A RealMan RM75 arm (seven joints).
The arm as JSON. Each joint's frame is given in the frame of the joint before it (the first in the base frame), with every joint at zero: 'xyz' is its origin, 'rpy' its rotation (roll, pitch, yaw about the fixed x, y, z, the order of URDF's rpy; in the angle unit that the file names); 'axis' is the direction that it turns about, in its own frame. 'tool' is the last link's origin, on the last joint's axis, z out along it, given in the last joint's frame.
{
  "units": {
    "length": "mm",
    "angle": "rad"
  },
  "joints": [
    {
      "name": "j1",
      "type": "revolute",
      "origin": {
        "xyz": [
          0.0,
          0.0,
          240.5
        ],
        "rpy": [
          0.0,
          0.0,
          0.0
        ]
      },
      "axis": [
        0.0,
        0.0,
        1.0
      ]
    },
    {
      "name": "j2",
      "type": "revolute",
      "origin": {
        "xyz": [
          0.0,
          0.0,
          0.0
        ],
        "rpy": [
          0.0,
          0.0,
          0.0
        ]
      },
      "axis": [
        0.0,
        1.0,
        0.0
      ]
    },
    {
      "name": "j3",
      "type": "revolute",
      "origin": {
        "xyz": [
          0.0,
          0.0,
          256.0
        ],
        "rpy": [
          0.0,
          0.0,
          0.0
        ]
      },
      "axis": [
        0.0,
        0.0,
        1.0
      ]
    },
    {
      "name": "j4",
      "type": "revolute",
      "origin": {
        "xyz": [
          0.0,
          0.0,
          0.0
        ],
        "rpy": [
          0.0,
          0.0,
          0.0
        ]
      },
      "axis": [
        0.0,
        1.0,
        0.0
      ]
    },
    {
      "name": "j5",
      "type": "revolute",
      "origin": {
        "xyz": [
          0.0,
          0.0,
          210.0
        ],
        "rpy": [
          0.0,
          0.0,
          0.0
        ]
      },
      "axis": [
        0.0,
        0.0,
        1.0
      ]
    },
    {
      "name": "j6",
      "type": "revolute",
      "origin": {
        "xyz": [
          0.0,
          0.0,
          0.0
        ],
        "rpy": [
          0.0,
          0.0,
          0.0
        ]
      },
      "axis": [
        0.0,
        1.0,
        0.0
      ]
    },
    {
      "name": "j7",
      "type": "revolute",
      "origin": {
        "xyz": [
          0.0,
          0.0,
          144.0
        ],
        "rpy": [
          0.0,
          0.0,
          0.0
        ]
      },
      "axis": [
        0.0,
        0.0,
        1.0
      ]
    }
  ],
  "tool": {
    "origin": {
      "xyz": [
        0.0,
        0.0,
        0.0
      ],
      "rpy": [
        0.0,
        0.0,
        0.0
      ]
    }
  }
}
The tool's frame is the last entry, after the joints.
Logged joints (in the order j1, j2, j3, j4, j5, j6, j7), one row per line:
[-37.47 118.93 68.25 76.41 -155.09 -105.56 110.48]
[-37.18 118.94 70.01 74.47 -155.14 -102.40 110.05]
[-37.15 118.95 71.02 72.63 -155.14 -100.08 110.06]
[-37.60 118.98 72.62 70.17 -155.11 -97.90 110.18]
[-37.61 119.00 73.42 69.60 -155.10 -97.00 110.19]
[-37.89 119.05 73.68 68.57 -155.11 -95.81 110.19]
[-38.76 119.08 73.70 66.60 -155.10 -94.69 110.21]
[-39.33 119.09 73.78 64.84 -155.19 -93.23 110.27]
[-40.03 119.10 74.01 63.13 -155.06 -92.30 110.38]
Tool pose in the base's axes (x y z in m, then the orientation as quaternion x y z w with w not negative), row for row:
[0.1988 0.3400 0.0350 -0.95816 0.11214 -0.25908 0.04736]
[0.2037 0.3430 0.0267 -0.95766 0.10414 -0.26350 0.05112]
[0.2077 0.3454 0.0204 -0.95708 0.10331 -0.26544 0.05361]
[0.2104 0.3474 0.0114 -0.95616 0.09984 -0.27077 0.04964]
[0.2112 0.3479 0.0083 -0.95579 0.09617 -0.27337 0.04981]
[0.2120 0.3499 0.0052 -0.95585 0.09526 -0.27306 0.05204]
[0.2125 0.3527 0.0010 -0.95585 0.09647 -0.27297 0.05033]
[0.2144 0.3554 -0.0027 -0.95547 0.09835 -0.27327 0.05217]
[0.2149 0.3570 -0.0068 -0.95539 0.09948 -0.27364 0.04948]
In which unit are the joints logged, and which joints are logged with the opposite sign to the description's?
The joints are logged in degrees. Opposite sign: j1, j3, j4.
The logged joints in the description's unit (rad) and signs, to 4 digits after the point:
[0.6540 2.0757 -1.1912 -1.3336 -2.7068 -1.8424 1.9282]
[0.6489 2.0759 -1.2219 -1.2997 -2.7077 -1.7872 1.9207]
[0.6484 2.0761 -1.2395 -1.2676 -2.7077 -1.7467 1.9209]
[0.6562 2.0766 -1.2675 -1.2247 -2.7072 -1.7087 1.9230]
[0.6564 2.0769 -1.2814 -1.2147 -2.7070 -1.6930 1.9232]
[0.6613 2.0778 -1.2860 -1.1968 -2.7072 -1.6722 1.9232]
[0.6765 2.0783 -1.2863 -1.1624 -2.7070 -1.6527 1.9235]
[0.6864 2.0785 -1.2877 -1.1317 -2.7086 -1.6272 1.9246]
[0.6987 2.0787 -1.2917 -1.1018 -2.7063 -1.6109 1.9265]

